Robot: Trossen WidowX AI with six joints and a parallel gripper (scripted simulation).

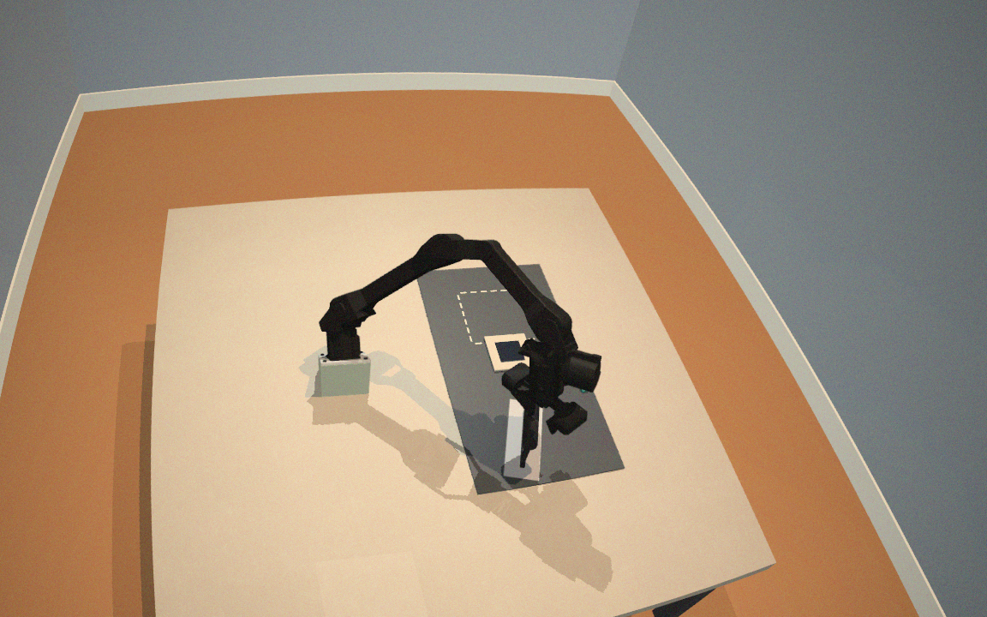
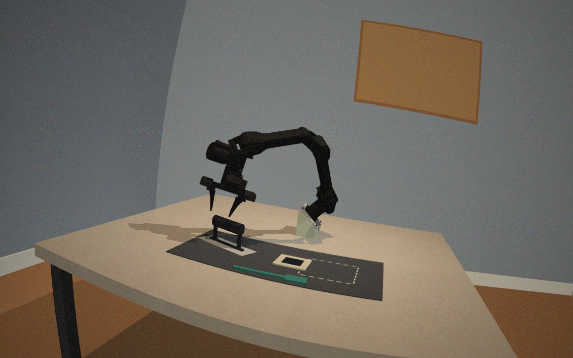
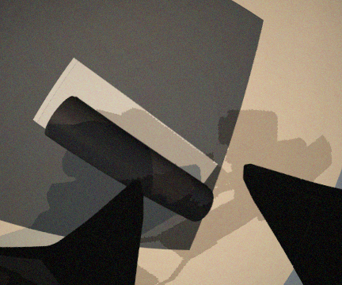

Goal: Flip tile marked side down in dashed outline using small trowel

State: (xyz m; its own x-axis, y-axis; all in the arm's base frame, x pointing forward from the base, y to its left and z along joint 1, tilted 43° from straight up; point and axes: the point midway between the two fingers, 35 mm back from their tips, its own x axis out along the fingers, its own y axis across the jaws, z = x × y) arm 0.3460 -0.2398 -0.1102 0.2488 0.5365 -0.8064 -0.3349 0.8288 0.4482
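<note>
Now: the dark mat 230 mm to the left of my gripper tip, 120 mm below it and 40 mm ahead of it. Also, from my gripper tip: green trowel 240 mm to the left, 180 mm ahead, 100 mm below; cream tile 260 mm to the left, 100 mm below, 40 mm ahead.
</note>
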